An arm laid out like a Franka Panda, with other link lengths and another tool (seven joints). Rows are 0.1 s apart.
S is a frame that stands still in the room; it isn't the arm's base.
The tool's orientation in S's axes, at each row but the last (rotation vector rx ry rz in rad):
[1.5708, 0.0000, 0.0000]
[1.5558, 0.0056, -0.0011]
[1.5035, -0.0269, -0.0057]
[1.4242, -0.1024, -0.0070]
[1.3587, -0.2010, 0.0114]
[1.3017, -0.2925, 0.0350]
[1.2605, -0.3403, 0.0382]
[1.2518, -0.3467, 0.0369]
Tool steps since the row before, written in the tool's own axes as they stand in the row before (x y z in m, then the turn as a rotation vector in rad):
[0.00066, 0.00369, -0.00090, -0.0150, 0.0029, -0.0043]
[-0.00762, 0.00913, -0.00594, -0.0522, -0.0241, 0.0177]
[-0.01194, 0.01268, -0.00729, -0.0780, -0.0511, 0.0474]
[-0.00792, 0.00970, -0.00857, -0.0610, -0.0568, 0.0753]
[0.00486, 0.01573, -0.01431, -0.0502, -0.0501, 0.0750]
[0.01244, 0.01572, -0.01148, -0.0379, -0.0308, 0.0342]
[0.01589, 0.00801, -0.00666, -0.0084, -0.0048, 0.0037]
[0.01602, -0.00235, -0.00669, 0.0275, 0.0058, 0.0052]
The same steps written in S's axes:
[0.00066, 0.00090, 0.00369, -0.0150, 0.0043, 0.0029]
[-0.00760, 0.00605, 0.00907, -0.0523, -0.0182, -0.0236]
[-0.01194, 0.00837, 0.01199, -0.0783, -0.0491, -0.0489]
[-0.00779, 0.01041, 0.00783, -0.0632, -0.0786, -0.0494]
[0.00478, 0.01672, 0.01317, -0.0534, -0.0781, -0.0414]
[0.01122, 0.01347, 0.01504, -0.0373, -0.0357, -0.0299]
[0.01491, 0.00624, 0.01000, -0.0078, -0.0036, -0.0058]
[0.01727, 0.00292, 0.00047, 0.0236, -0.0074, 0.0144]

